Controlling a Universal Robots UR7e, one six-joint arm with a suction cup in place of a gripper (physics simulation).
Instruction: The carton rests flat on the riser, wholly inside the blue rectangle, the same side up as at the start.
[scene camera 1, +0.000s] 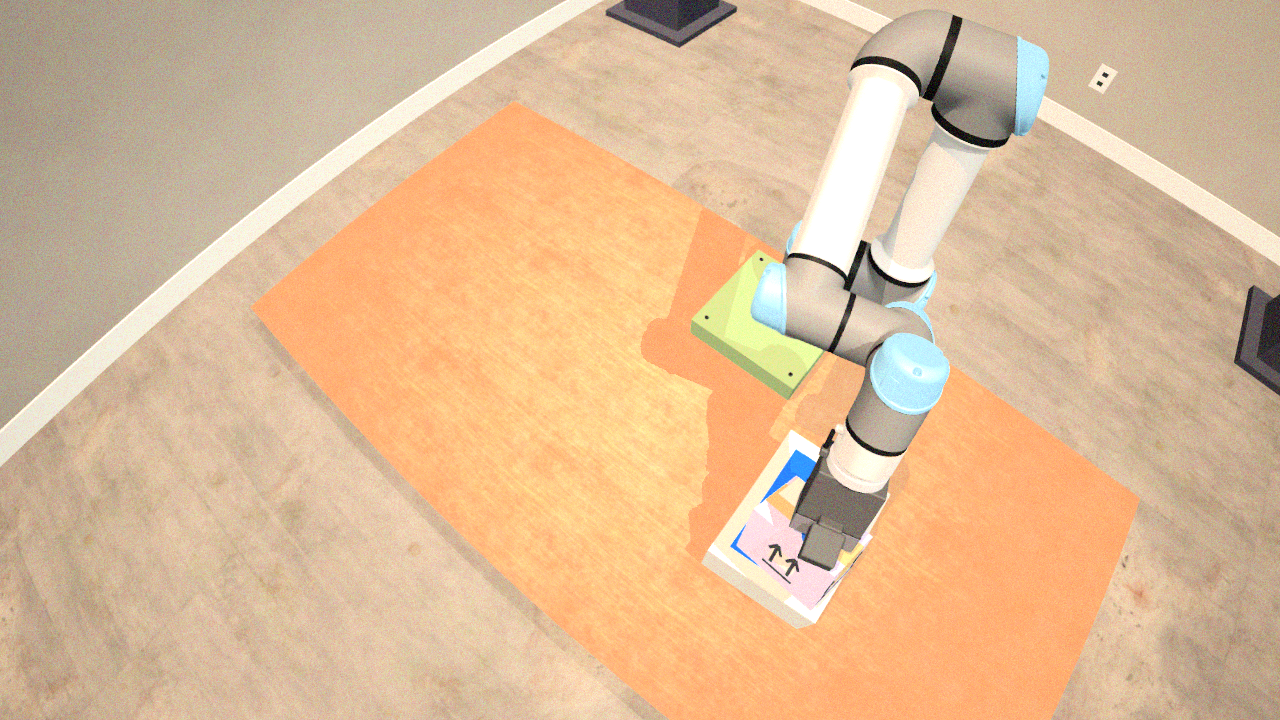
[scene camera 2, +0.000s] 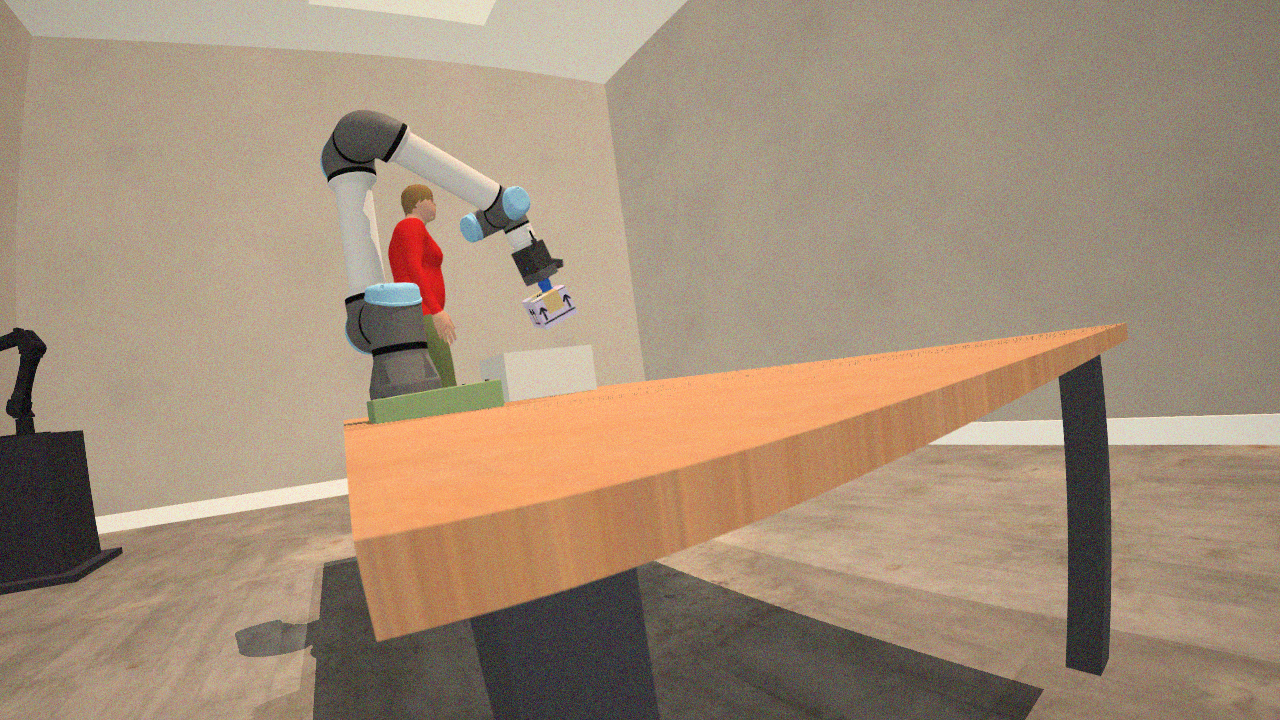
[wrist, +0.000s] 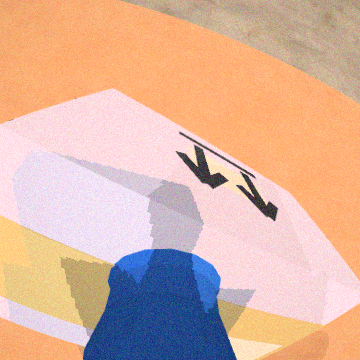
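Where they show: hand, tool point: (wrist: 164, 253); arm's base, link origin: (scene camera 2: 406, 394).
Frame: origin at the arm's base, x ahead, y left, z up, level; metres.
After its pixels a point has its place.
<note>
The carton (scene camera 1: 810, 582) @(y 0.298, x 0.493, z 0.230 m) (scene camera 2: 550, 308) @(y 0.197, x 0.422, z 0.183 m) (wrist: 100, 130) @(y 0.302, x 0.487, z 0.246 m), pink, white and yellow with black arrows on its side, hangs from my blue suction cup (scene camera 2: 544, 284) (wrist: 162, 300). The cup is on its top face, and the carton is tilted, with its arrows pointing upward in scene camera 2. It is above the white riser (scene camera 1: 760, 591) @(y 0.266, x 0.504, z 0.046 m) (scene camera 2: 550, 371) @(y 0.151, x 0.382, z 0.016 m), with a gap between them in scene camera 2. Parts of the blue rectangle (scene camera 1: 801, 462) @(y 0.190, x 0.299, z 0.074 m) show on the riser's top; the carton and the arm hide the rest. The riser does not show in the wrist view.
A green slab (scene camera 1: 733, 313) @(y -0.091, x 0.098, z 0.004 m) (scene camera 2: 438, 401) @(y -0.149, x 0.040, z -0.022 m) lies on the orange table (scene camera 1: 537, 358) @(y -0.338, x 0.410, z -0.046 m) (scene camera 2: 716, 429) @(y -0.937, x 0.021, z -0.046 m) near my arm's base. A person in red (scene camera 2: 416, 259) stands behind the arm. A dark robot on a pedestal (scene camera 2: 44, 492) stands at the left in scene camera 2.
</note>
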